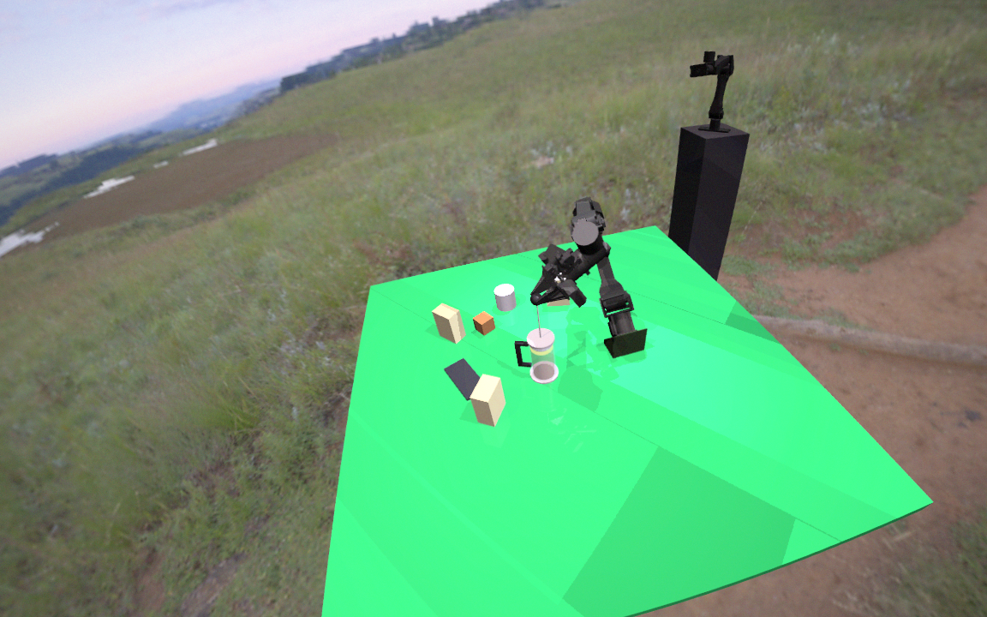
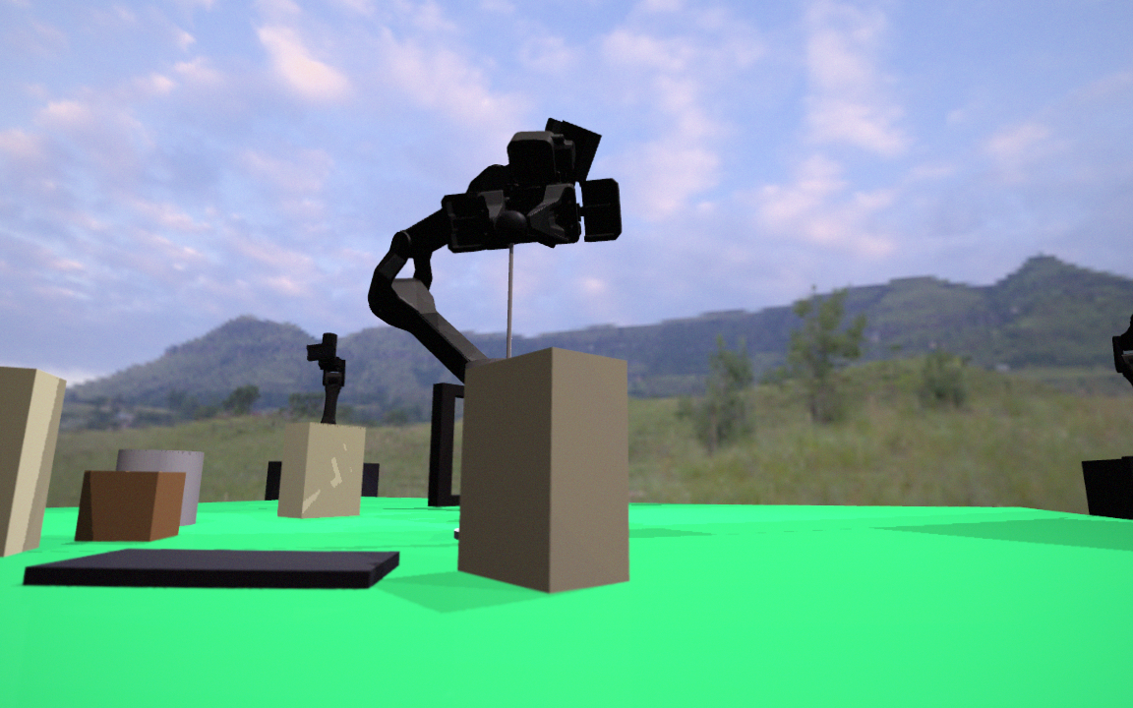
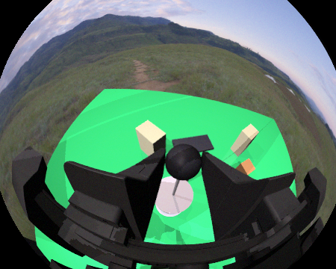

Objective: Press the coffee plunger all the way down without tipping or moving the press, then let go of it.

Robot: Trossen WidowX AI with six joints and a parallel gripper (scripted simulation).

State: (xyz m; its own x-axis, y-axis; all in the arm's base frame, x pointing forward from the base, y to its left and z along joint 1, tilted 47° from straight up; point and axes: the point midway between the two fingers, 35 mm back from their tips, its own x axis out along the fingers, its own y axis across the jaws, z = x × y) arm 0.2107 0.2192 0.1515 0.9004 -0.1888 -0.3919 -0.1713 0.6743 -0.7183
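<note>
Right now my gripper tip is 1 cm short of the coffee press, 1 cm to the left of it and 14 cm above it. Also, from my gripper tip: flat black slab: 22 cm ahead, 3 cm to the right, 27 cm below.
</note>
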